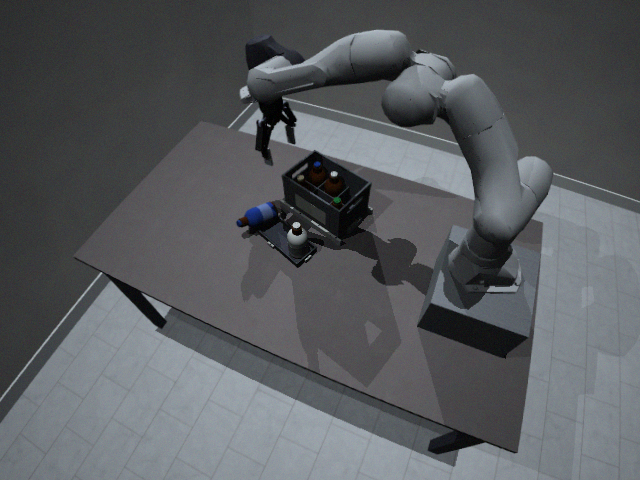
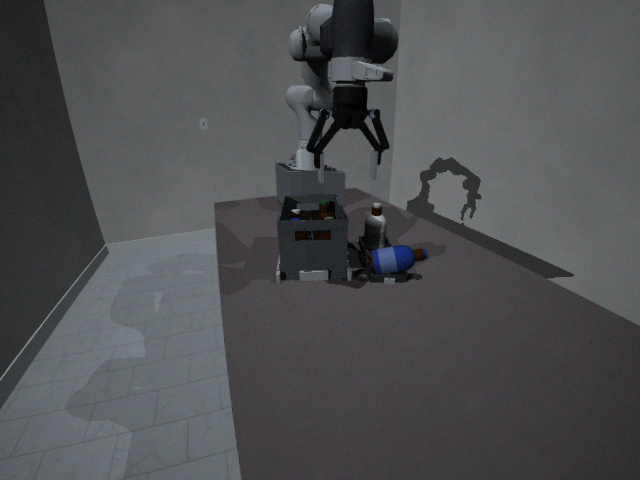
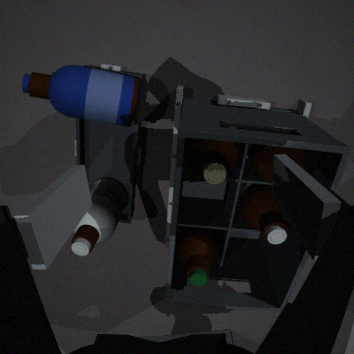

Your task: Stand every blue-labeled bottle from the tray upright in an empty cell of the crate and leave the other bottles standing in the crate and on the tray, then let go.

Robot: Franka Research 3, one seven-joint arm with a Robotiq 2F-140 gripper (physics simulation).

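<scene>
One blue-labeled bottle (image 1: 260, 214) (image 2: 393, 259) (image 3: 95, 95) lies on its side across the far end of the tray (image 1: 273, 237) (image 3: 107, 150), its neck past the edge. No second blue-labeled bottle shows. The grey crate (image 1: 345, 222) (image 2: 313, 255) (image 3: 200, 120) has six cells. Brown bottles stand in it with cream (image 1: 300, 178) (image 3: 215, 173), blue (image 1: 317, 165), white (image 1: 333, 174) (image 3: 276, 235) and green caps (image 1: 337, 200) (image 3: 198, 277). The cell between cream and green, and the one beside green, are empty. My gripper (image 1: 279, 148) (image 2: 347, 174) (image 3: 178, 180) is open and empty, above crate and tray.
A white-labeled bottle (image 1: 297, 240) (image 2: 375, 229) (image 3: 102, 220) stands upright at the tray's near end. The crate stands close beside the tray. The robot's base block (image 1: 470, 325) (image 2: 310, 186) sits at the table's other end.
</scene>
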